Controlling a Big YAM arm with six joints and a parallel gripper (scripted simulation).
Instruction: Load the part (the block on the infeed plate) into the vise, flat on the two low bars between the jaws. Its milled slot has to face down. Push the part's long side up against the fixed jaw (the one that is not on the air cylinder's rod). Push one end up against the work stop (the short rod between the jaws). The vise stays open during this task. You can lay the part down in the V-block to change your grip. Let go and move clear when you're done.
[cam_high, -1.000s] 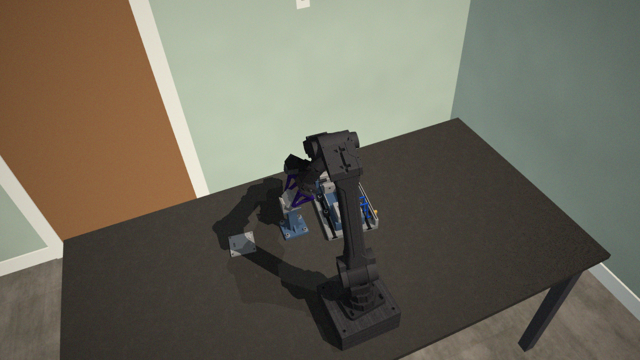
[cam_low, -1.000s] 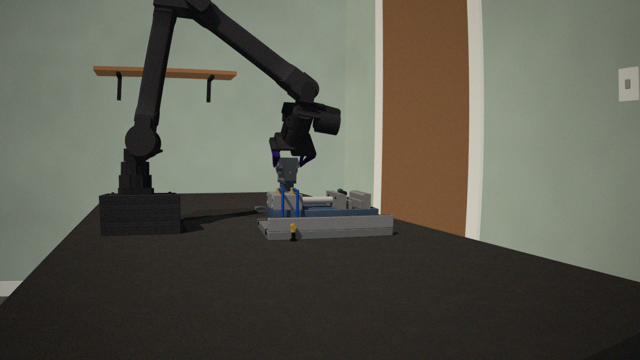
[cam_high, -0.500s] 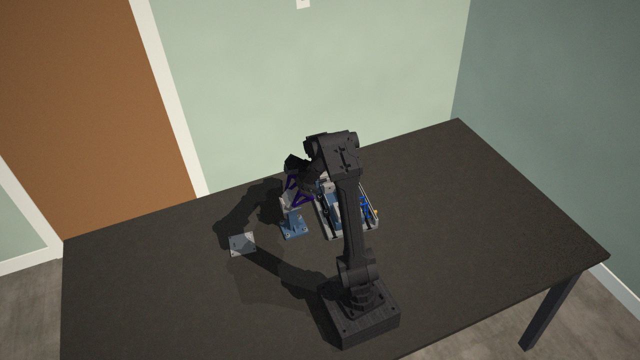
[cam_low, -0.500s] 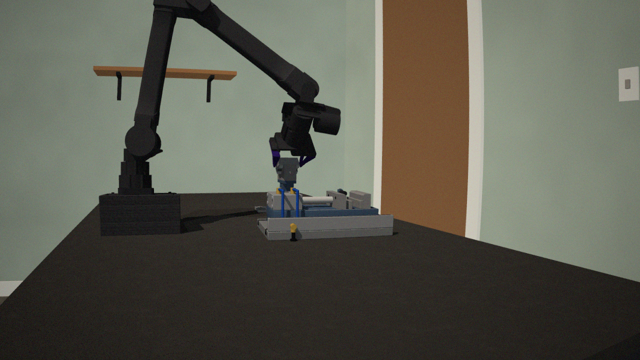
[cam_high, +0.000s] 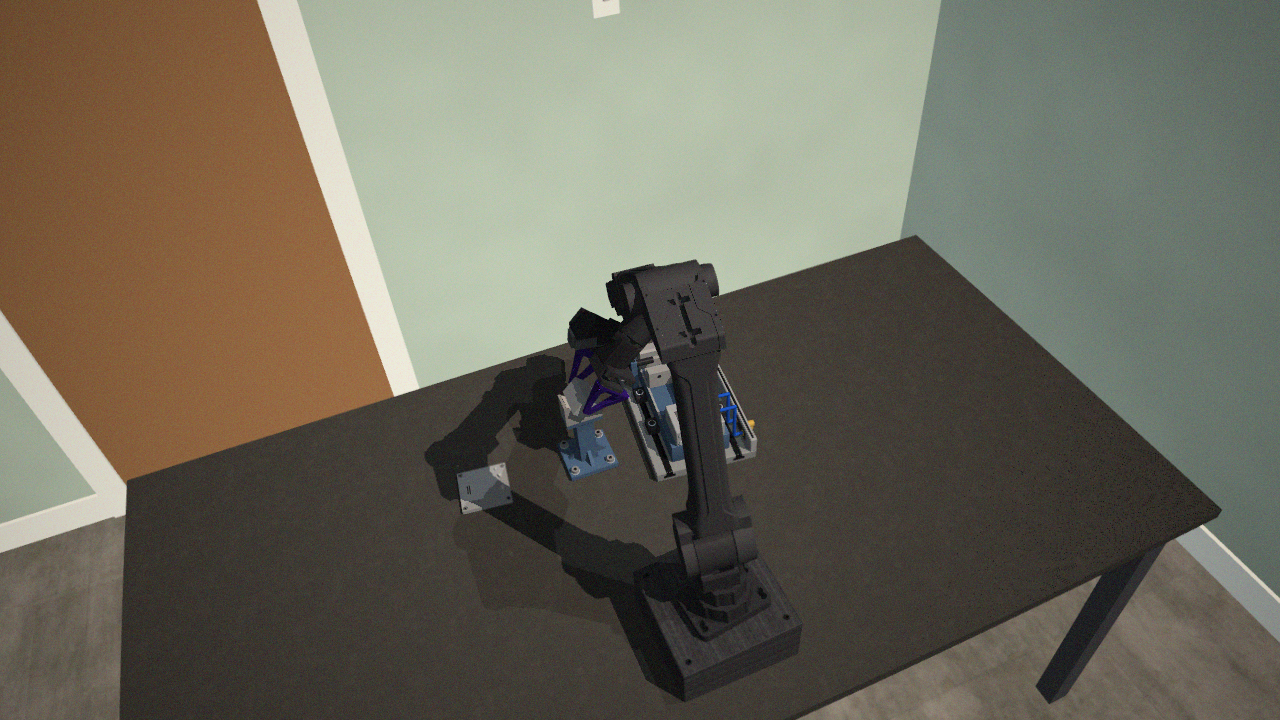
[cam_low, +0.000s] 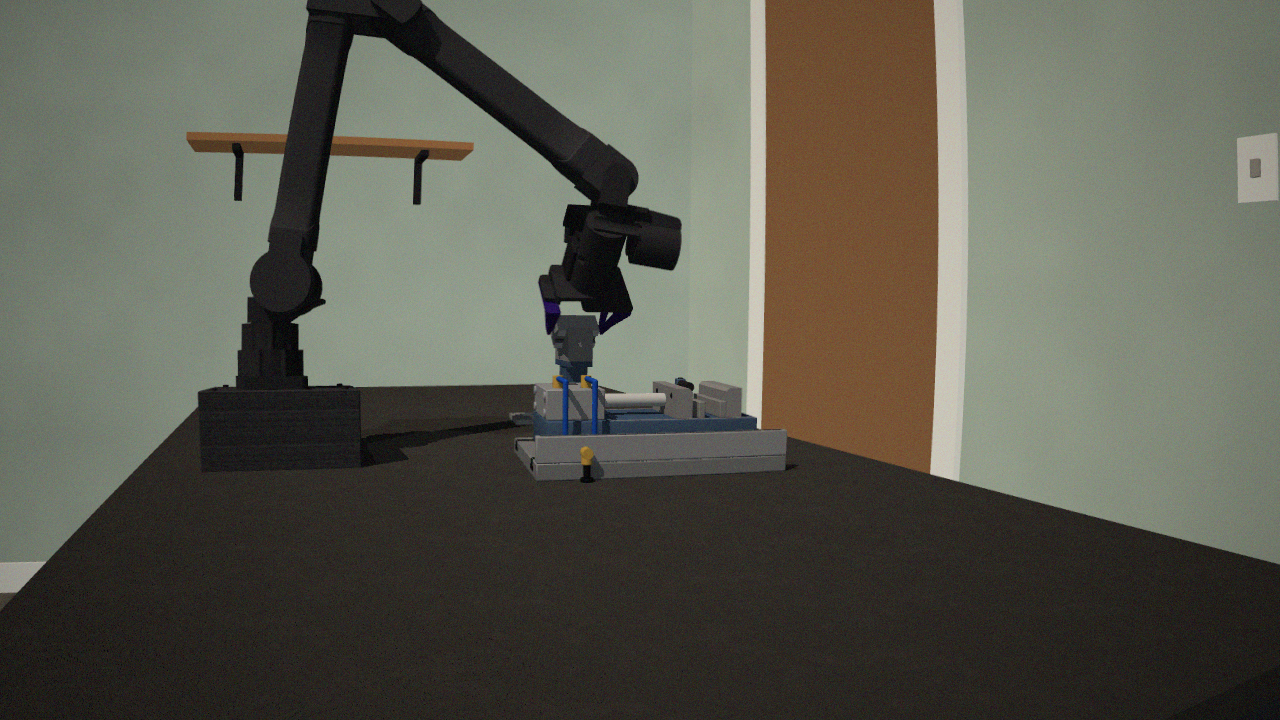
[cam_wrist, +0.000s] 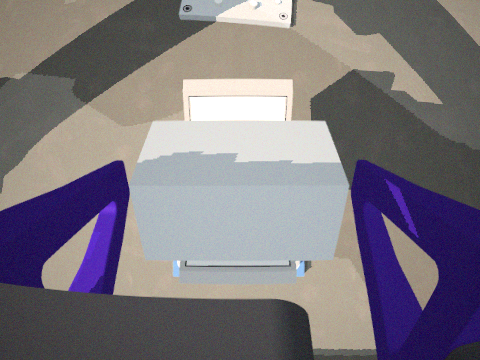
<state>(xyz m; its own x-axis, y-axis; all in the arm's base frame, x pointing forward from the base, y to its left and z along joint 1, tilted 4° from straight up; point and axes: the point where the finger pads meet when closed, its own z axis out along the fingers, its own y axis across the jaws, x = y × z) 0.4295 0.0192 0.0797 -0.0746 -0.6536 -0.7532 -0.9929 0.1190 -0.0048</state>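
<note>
The part is 1 cm below my hand. Also, from my hand: grey infeed plate 2 cm ahead, 20 cm to the left, 16 cm below.
</note>
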